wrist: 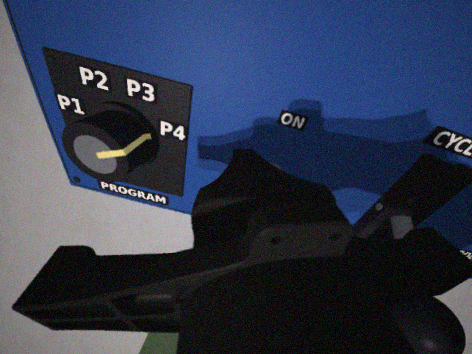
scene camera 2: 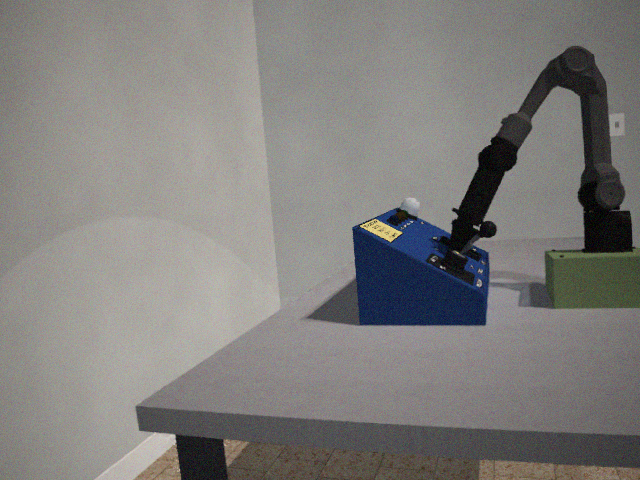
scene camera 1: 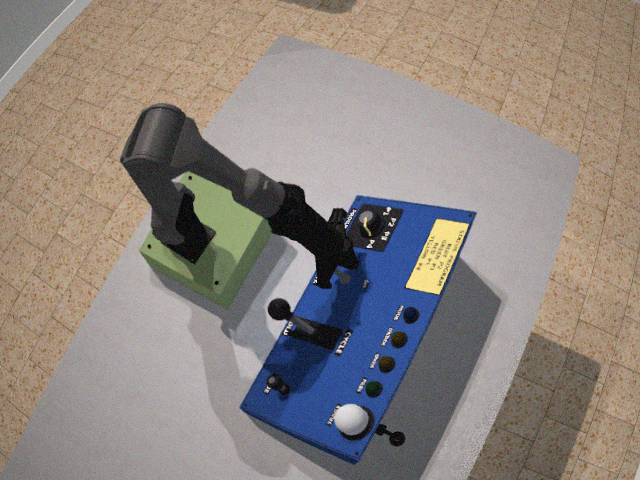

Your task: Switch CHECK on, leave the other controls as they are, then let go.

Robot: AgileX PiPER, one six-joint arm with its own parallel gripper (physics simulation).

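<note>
The blue control panel (scene camera 1: 310,413) (scene camera 2: 413,294) (wrist: 225,30) stands on the table. The CHECK switch (scene camera 1: 343,277) is a small grey toggle near the ON label (scene camera 1: 366,284) (wrist: 292,120). The arm hides much of it, and I cannot tell for sure which way it leans. My gripper (scene camera 1: 353,264) (scene camera 2: 454,246) (wrist: 242,161) is low over the panel with its fingers together. The tips are right beside the toggle, and I see nothing held between them. In the wrist view a sliver of grey shows just right of the fingertips.
The PROGRAM knob (scene camera 1: 367,222) (wrist: 95,152) points to P4. The ball-headed CYCLE lever (scene camera 1: 279,308) (scene camera 2: 486,228) leans towards the robot base. A small black switch (scene camera 1: 276,383), several lamps and a white domed button (scene camera 1: 351,418) (scene camera 2: 409,206) sit farther along. A green block (scene camera 1: 227,268) (scene camera 2: 594,281) carries the arm.
</note>
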